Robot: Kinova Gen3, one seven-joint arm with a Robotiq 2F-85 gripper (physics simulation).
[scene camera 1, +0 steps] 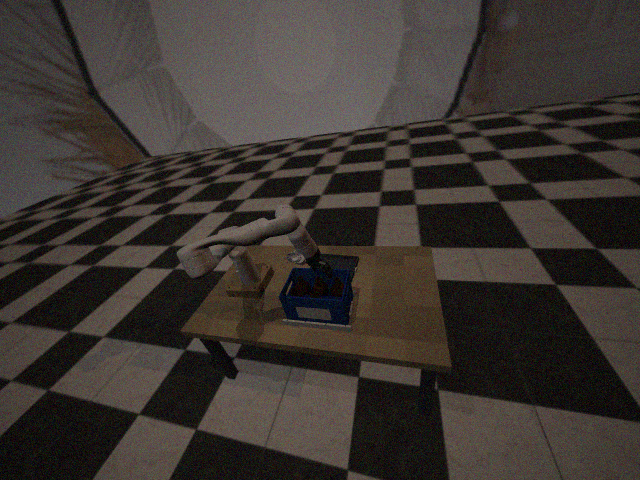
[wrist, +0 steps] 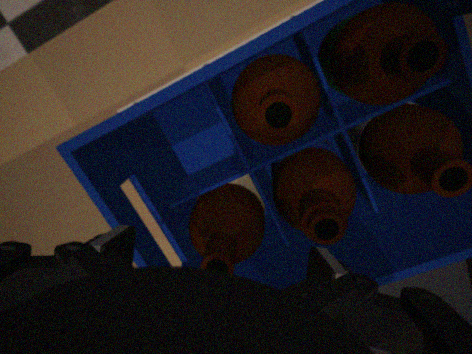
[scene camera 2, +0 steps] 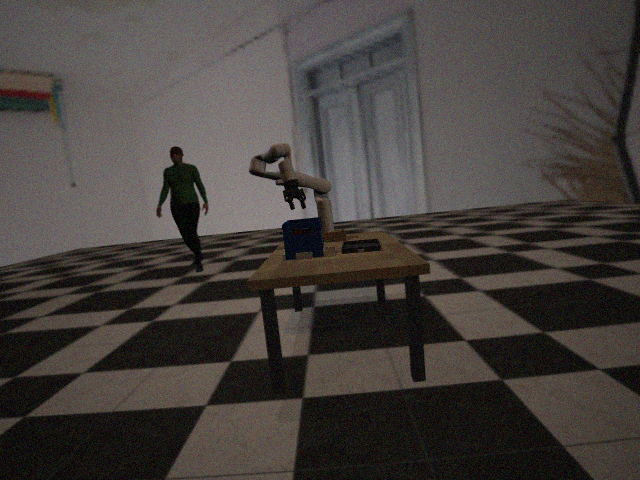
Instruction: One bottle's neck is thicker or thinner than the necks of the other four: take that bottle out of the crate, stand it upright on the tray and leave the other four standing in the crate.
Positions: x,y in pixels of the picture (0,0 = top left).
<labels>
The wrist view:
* my gripper: 220,255
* dark flat tray: 442,281
</labels>
